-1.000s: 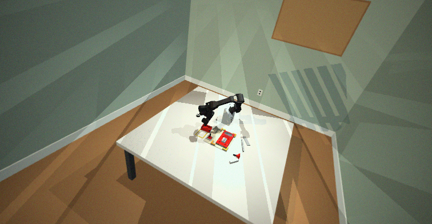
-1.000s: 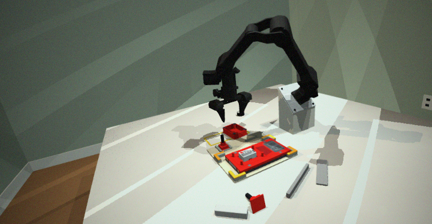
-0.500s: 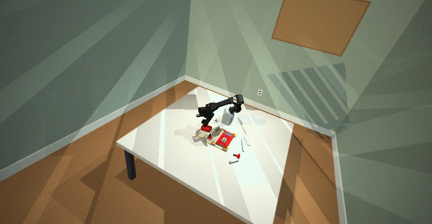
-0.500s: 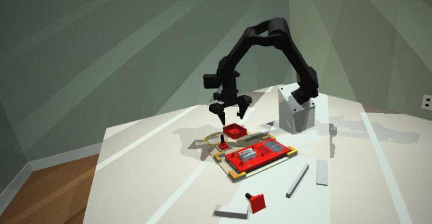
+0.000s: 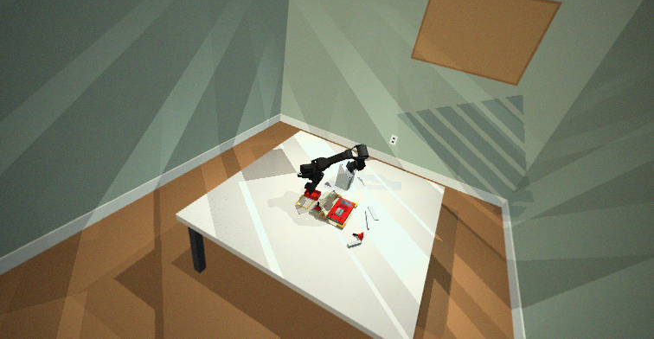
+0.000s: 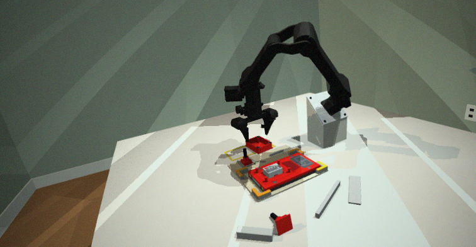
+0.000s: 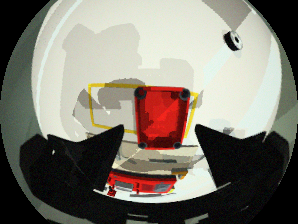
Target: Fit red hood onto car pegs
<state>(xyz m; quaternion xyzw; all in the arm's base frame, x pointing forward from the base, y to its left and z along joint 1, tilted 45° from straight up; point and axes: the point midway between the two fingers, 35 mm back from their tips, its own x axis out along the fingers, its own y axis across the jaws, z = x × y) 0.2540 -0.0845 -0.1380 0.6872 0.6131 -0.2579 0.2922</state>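
The red hood is 3 cm below my gripper tip. The rest, counted from my gripper tip: grey bar (36 cm to the left, 26 cm ahead, 3 cm below); grey engine block (22 cm to the left, 9 cm ahead, 2 cm below).
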